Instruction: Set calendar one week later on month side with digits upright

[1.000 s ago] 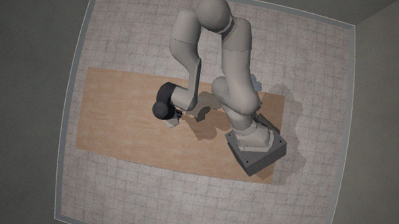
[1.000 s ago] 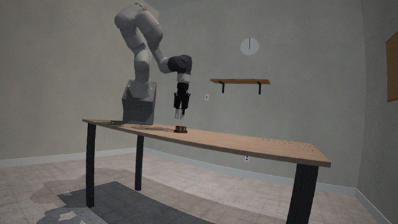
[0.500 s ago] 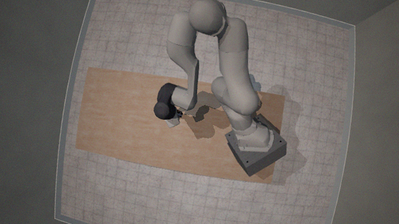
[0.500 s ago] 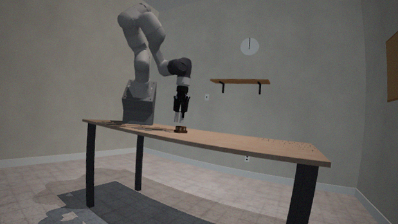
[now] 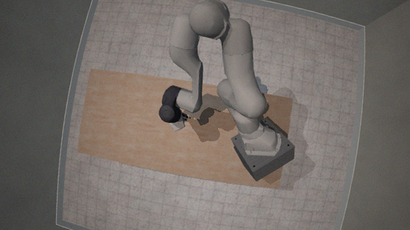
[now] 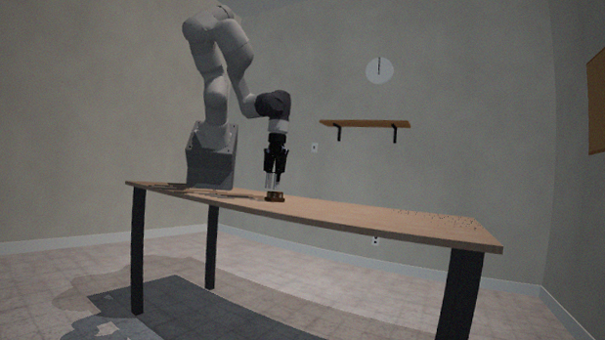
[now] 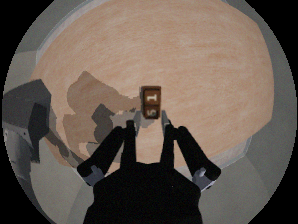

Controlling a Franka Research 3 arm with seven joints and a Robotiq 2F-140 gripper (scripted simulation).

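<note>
Right now the calendar cube is 60 mm below my hand.
</note>
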